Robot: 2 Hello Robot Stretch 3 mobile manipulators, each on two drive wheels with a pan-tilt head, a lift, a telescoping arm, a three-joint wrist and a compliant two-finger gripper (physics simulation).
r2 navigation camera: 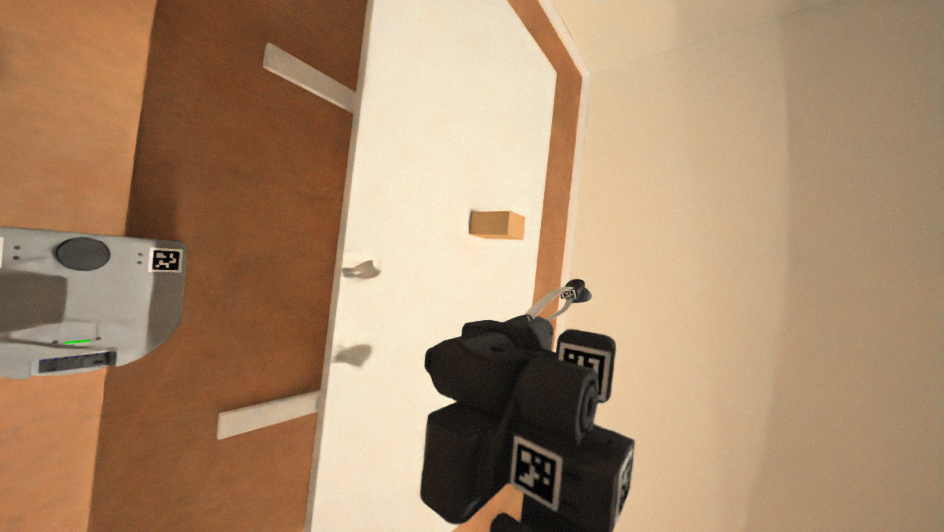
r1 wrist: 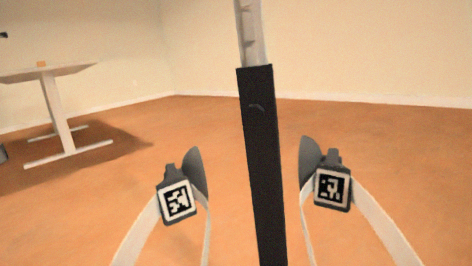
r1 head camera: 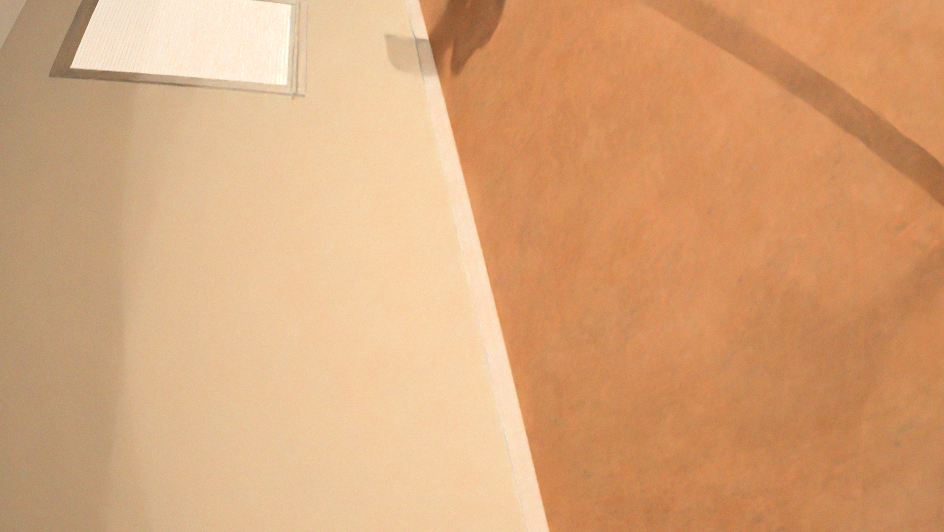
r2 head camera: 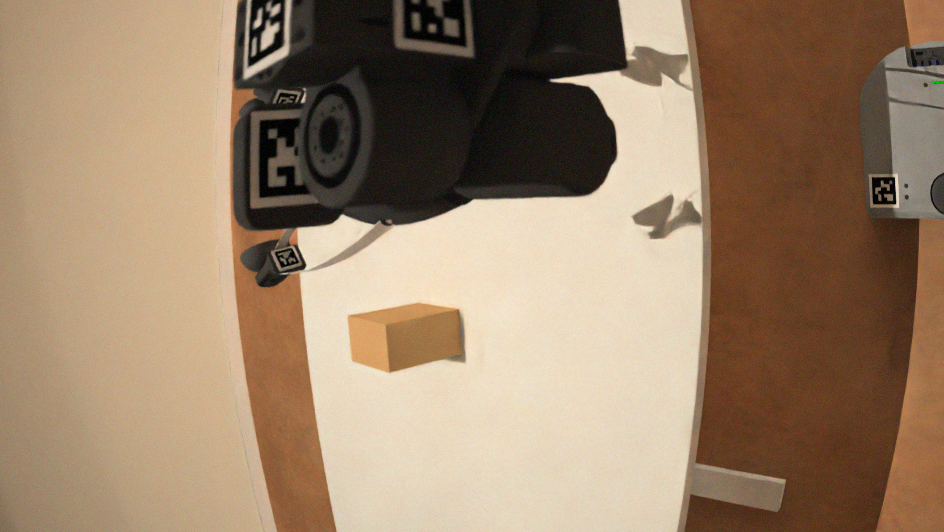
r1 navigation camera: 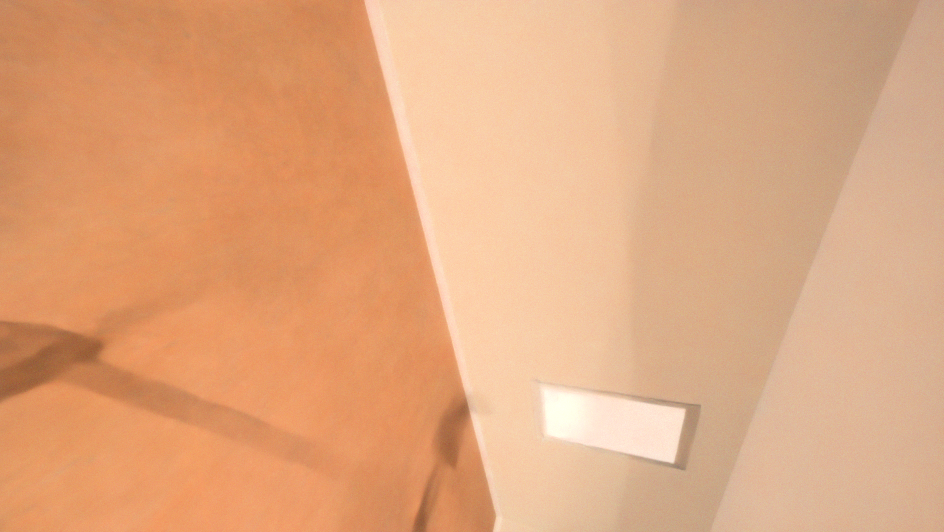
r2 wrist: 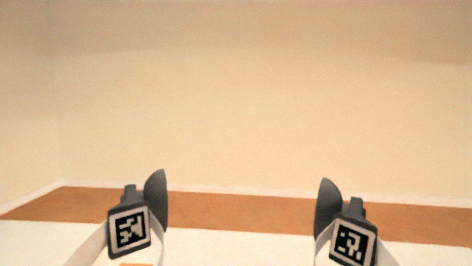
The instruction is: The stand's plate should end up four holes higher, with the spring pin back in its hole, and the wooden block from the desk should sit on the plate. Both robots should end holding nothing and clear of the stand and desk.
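The wooden block (r2 head camera: pixel 416 337) (r2 navigation camera: pixel 495 224) (r1 wrist: pixel 41 64) lies on the white desk (r2 head camera: pixel 528 422) (r2 navigation camera: pixel 429 152) (r1 wrist: pixel 75 69); a sliver of it also shows at the bottom edge of the r2 wrist view. r1's gripper (r1 wrist: pixel 252 167) is open, with its fingers apart on either side of an upright post in the picture. The post has a black lower sleeve (r1 wrist: pixel 265 200) and a pale upper column (r1 wrist: pixel 248 30). The stand's plate and spring pin cannot be made out. r2's gripper (r2 wrist: pixel 241 207) is open and empty, above the desk's far part, beside the block; r2's wrist partly hides it in the head view.
r2's grey base (r2 head camera: pixel 905 138) (r2 navigation camera: pixel 152 304) stands at the desk's near side. The desk's feet (r2 head camera: pixel 740 487) (r2 navigation camera: pixel 267 415) (r1 wrist: pixel 92 147) stick out below. A wall (r2 head camera: pixel 112 264) (r2 wrist: pixel 240 100) rises behind the desk. r1's head view shows wall (r1 head camera: pixel 297 264) and orange floor (r1 head camera: pixel 694 297).
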